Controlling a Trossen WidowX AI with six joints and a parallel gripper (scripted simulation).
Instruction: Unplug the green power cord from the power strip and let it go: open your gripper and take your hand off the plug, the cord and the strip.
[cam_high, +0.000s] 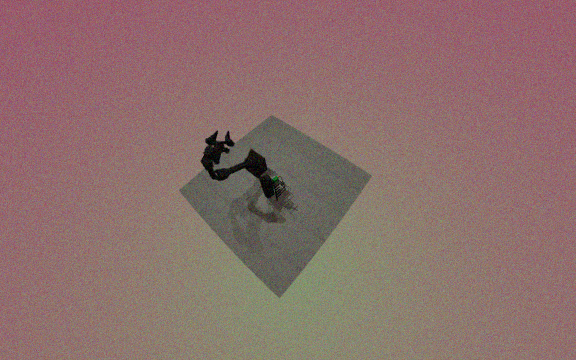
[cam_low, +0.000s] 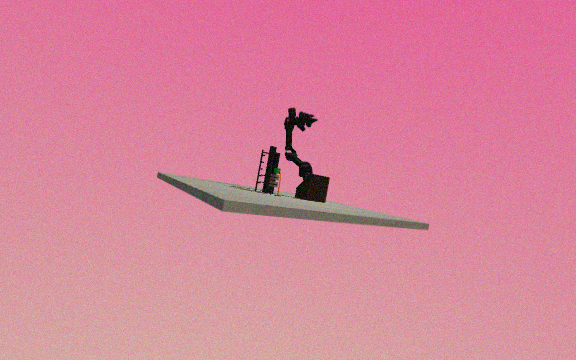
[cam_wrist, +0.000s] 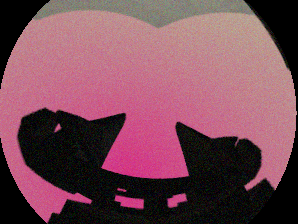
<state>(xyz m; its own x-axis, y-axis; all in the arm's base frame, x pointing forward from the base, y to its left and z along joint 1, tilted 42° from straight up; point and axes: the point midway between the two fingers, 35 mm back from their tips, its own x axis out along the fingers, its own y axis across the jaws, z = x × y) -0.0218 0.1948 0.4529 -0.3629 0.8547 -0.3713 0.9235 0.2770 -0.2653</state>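
Right now the green plug is 330 mm ahead of my gripper tip, 50 mm to the left of it and 430 mm below it. From my gripper tip the other things lie so: dark power strip: 310 mm ahead, 20 mm to the right, 460 mm below.
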